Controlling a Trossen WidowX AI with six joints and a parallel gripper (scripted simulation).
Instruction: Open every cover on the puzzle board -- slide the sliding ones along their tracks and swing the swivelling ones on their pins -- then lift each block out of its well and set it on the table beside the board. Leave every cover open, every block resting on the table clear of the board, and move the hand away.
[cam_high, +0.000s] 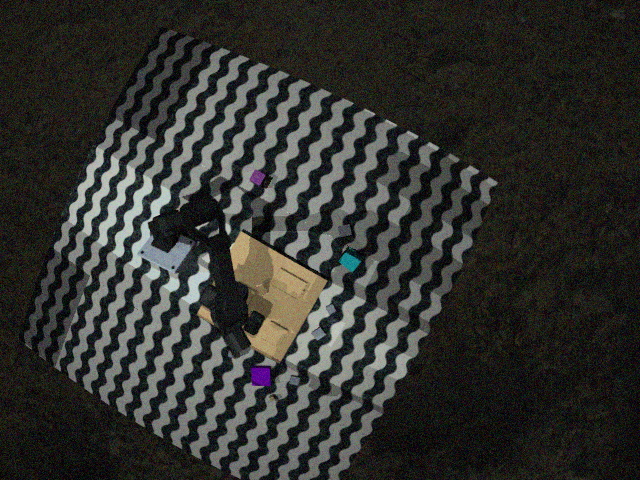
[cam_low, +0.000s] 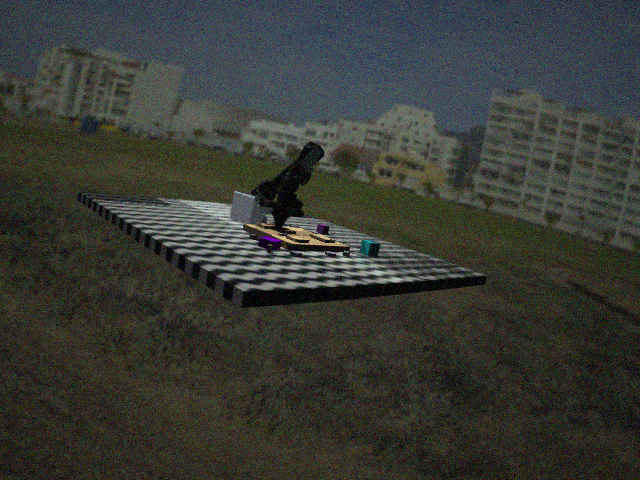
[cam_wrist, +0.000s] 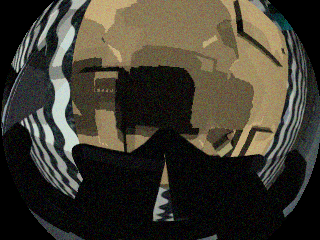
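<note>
The tan puzzle board lies 40 mm ahead of my gripper tip, 50 mm to the left of it and 10 mm below it. The rest, counted from my gripper tip: grey bit: 210 mm ahead, 330 mm to the left, 20 mm below; then teal block: 260 mm ahead, 260 mm to the left; then purple block: 140 mm ahead, 180 mm to the right, 10 mm below.
</note>
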